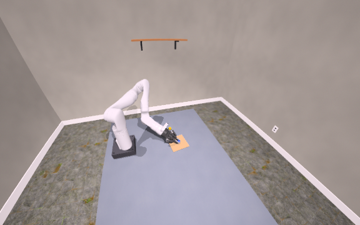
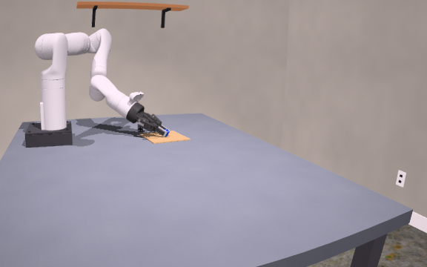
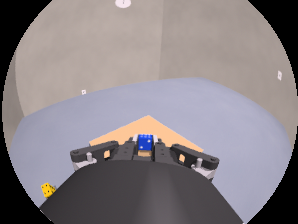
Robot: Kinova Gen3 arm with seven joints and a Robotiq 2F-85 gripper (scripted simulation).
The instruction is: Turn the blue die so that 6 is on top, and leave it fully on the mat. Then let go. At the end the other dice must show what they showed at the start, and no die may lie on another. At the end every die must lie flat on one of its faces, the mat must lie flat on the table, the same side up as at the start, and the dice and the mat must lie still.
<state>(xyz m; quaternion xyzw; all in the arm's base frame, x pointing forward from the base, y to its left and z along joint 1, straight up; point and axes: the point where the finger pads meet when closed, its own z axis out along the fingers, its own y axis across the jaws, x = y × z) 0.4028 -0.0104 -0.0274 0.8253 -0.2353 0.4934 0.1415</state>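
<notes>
Right now my hand is 1 cm short of the blue die, 1 cm to the left of it and 1 cm above it. From my hand the other things lie so: black die 7 cm behind, 11 cm to the left, 1 cm below; mat 2 cm below; yellow die 3 cm behind, 17 cm to the left, 1 cm below.
</notes>
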